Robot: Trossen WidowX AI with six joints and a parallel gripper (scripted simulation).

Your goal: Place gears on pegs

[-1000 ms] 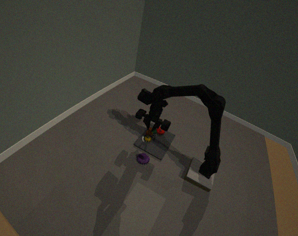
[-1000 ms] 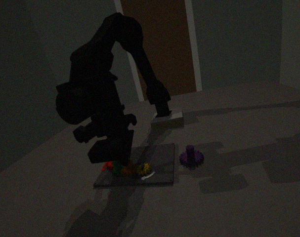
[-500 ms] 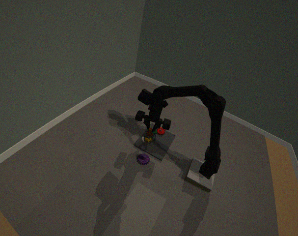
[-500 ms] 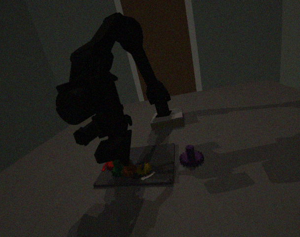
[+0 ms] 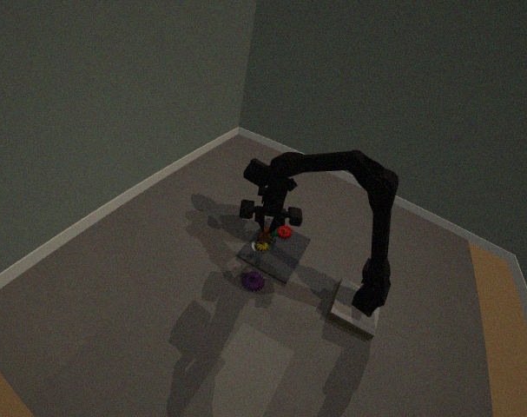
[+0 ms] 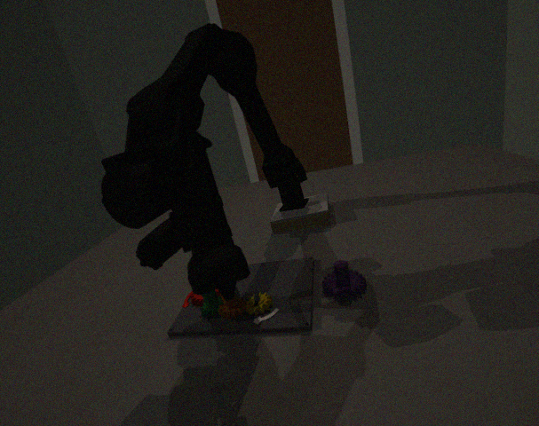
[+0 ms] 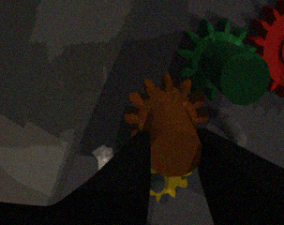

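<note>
The orange gear is 1 cm below my gripper tip. Round my gripper tip: yellow gear (2 cm behind, 3 cm to the left, 2 cm below); grey board (5 cm behind, 3 cm below); green gear (4 cm to the right, 2 cm below).
</note>
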